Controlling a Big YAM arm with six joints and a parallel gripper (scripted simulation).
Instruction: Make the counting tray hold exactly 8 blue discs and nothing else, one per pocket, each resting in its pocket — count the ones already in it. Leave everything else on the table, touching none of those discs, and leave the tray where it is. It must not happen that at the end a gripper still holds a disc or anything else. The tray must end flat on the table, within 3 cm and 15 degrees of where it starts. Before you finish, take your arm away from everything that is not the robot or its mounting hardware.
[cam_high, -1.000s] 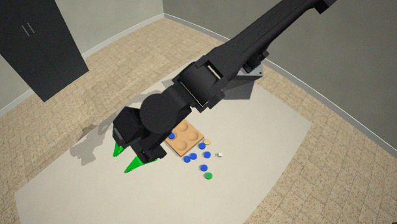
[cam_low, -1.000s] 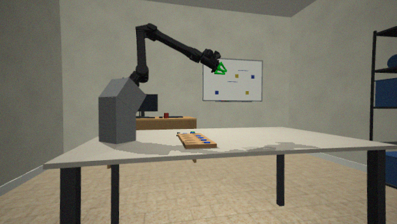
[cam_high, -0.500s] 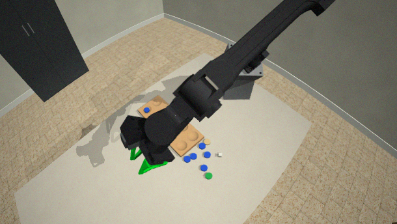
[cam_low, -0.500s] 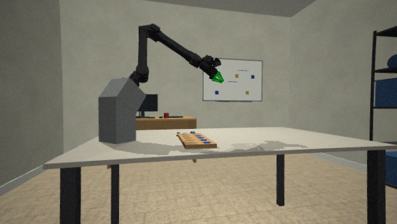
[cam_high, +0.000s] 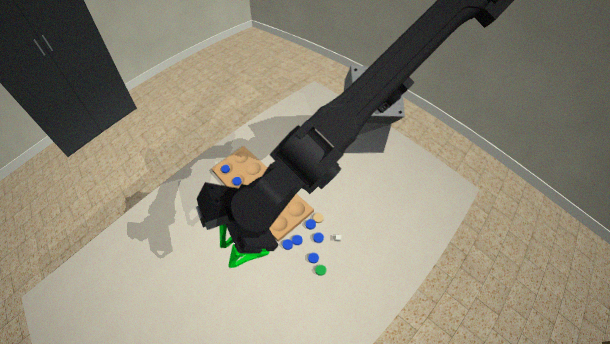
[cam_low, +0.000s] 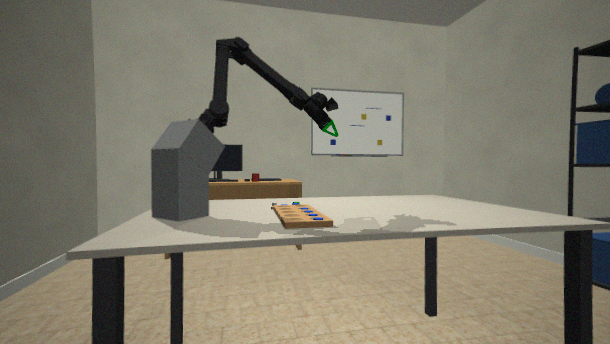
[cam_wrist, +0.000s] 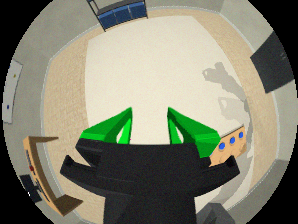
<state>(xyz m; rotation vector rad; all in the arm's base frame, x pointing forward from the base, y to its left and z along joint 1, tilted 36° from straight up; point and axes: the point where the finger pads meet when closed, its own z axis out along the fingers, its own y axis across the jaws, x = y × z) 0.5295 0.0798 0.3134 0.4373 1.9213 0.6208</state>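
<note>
Right now the small white cube is 330 mm below my hand, 300 mm behind it and 20 mm to the right of it. Also, from my hand: wooden counting tray (330 mm below, 310 mm to the right, 180 mm behind); green disc (340 mm below, 190 mm behind, 40 mm to the left); tan disc (340 mm below, 290 mm behind, 110 mm to the right).
</note>
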